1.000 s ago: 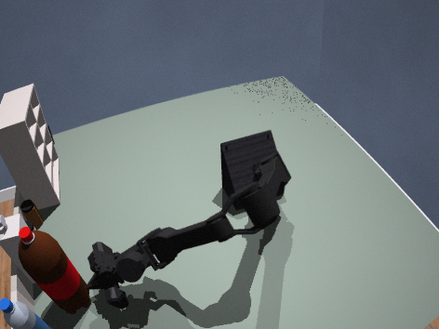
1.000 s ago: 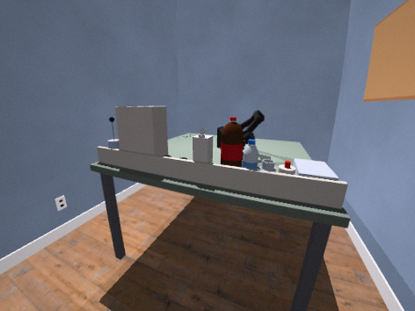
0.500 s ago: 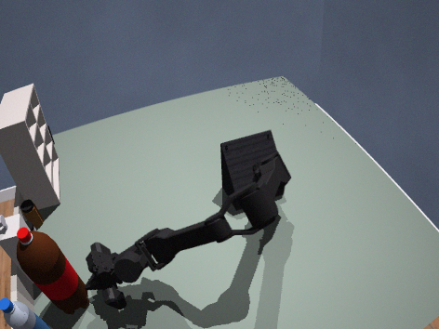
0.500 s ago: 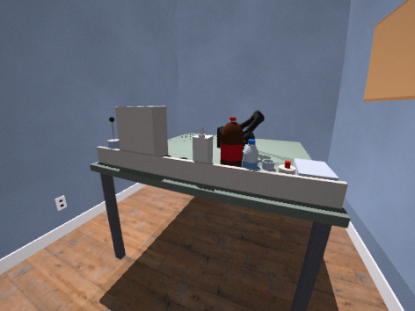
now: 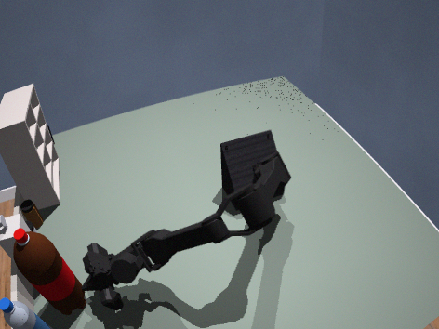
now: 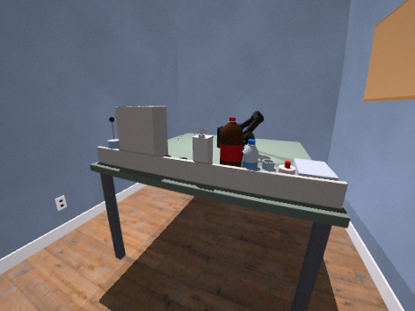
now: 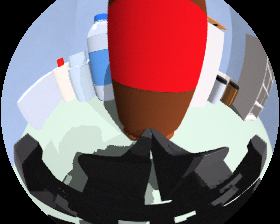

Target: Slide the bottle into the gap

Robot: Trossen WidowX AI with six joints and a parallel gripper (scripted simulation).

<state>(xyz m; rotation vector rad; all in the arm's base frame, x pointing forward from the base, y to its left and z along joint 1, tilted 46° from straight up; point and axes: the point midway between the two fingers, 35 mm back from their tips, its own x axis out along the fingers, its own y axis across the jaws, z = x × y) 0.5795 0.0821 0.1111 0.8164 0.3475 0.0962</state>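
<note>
Now: hand 90 mm short of the brown cola bottle, 20 mm to the left of it and 90 mm below it. Also, from my hand: grey jar 190 mm ahead, 160 mm to the left; then low white rail 200 mm ahead, 200 mm to the right, 10 mm below; then blue-capped bottle 180 mm ahead, 90 mm to the left, 50 mm above.
</note>
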